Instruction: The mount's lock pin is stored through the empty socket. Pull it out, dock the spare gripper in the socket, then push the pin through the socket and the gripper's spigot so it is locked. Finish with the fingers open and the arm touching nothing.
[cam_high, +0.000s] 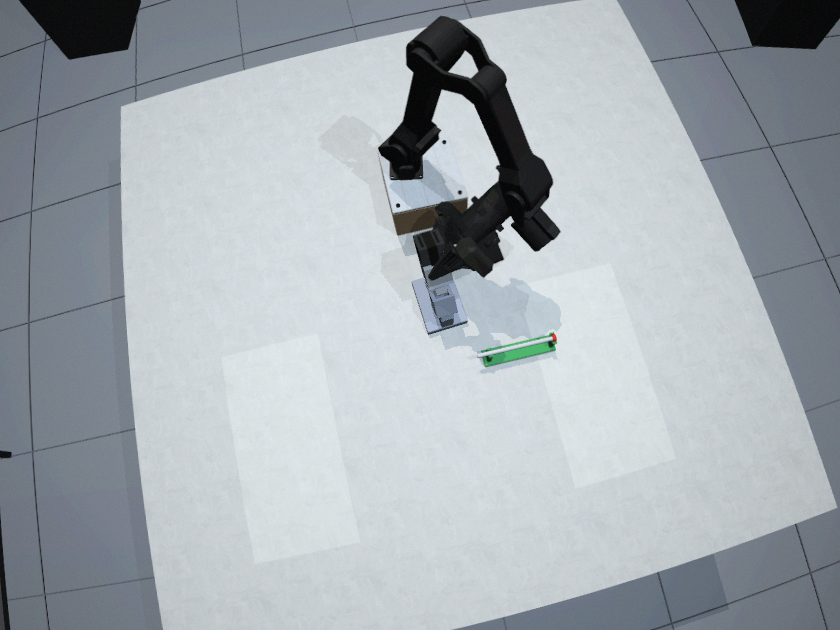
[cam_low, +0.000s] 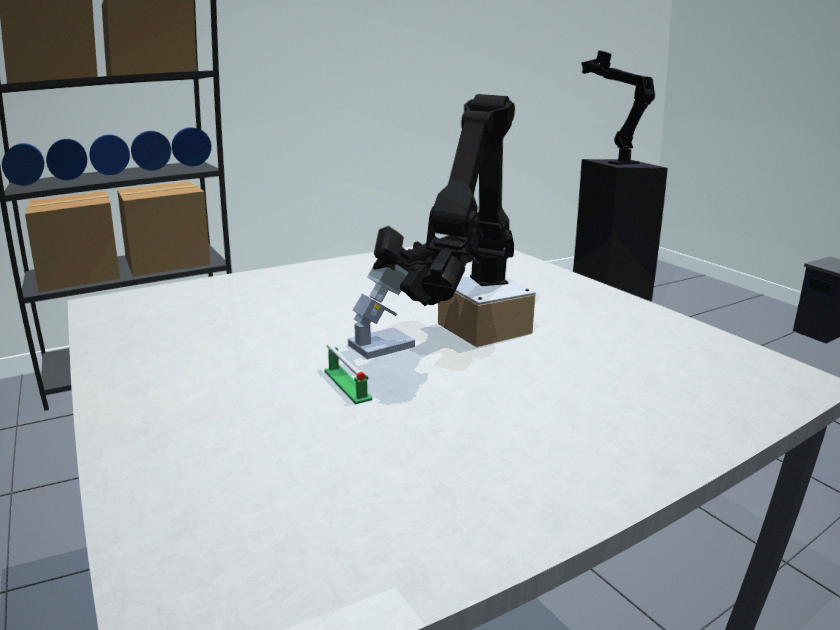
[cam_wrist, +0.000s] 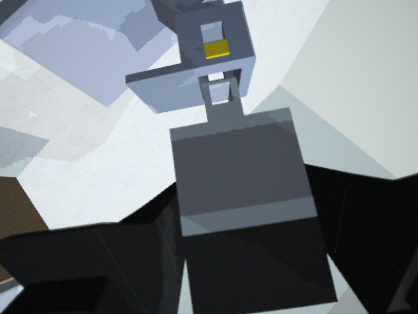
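The green rack lies 12 cm ahead of my gripper tip, 17 cm to the left of it and 12 cm below it. The rest, counted from my gripper tip: grey mount: 3 cm ahead, 3 cm to the left, 9 cm below; then spare gripper: 1 cm behind, 1 cm to the left.
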